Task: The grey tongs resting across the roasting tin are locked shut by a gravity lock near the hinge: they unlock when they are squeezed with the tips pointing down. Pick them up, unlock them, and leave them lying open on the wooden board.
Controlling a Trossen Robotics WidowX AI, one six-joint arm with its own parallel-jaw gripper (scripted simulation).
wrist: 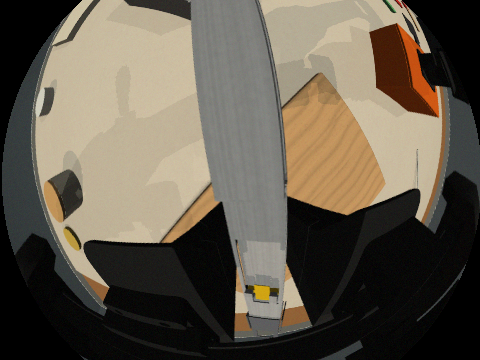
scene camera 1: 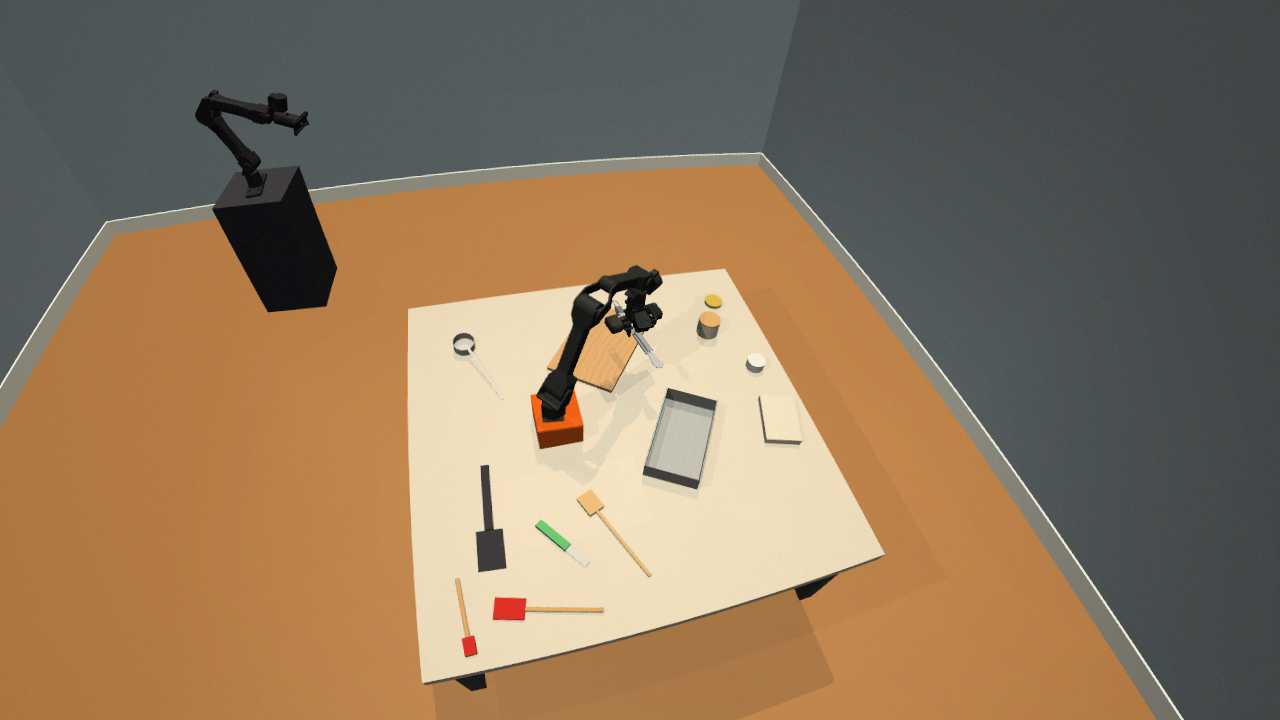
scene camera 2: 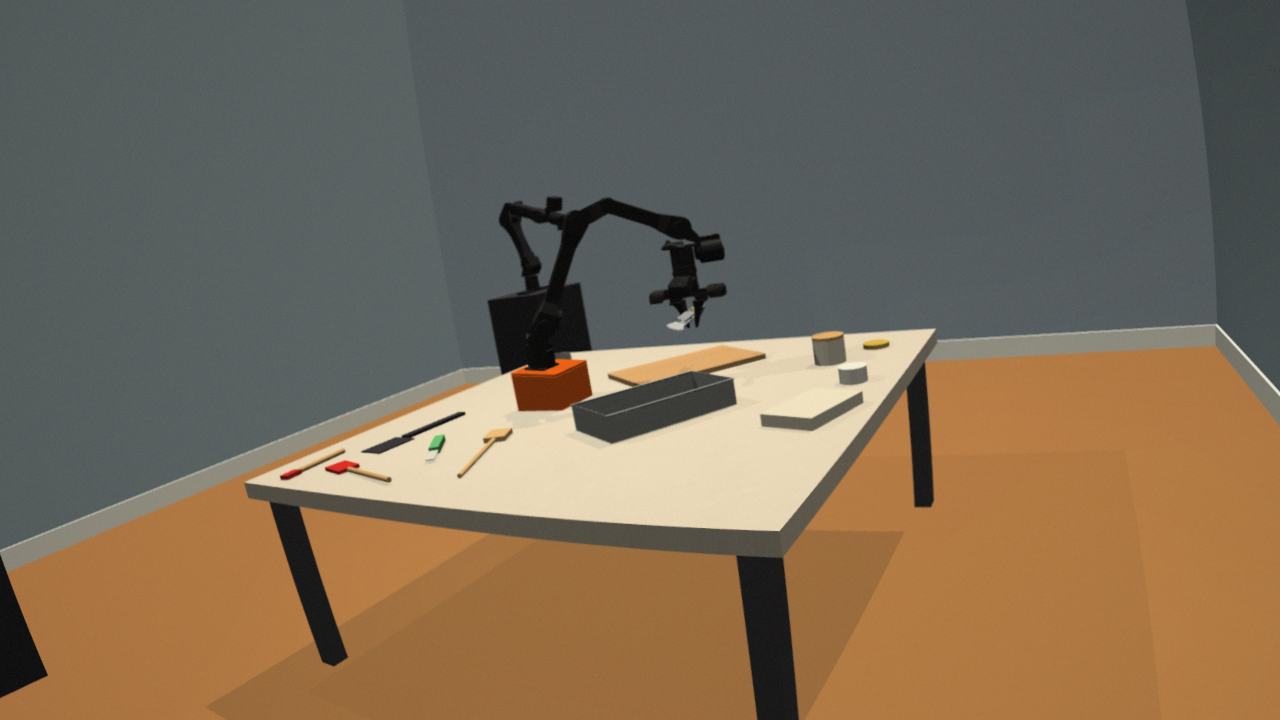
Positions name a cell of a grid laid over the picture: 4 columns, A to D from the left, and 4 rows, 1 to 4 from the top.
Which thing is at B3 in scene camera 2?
A black turner.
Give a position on a roasting tin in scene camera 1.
At C3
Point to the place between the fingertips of my gripper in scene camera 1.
B2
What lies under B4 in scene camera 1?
A black turner.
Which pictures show my gripper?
The wrist view, scene camera 1 and scene camera 2: all of them.
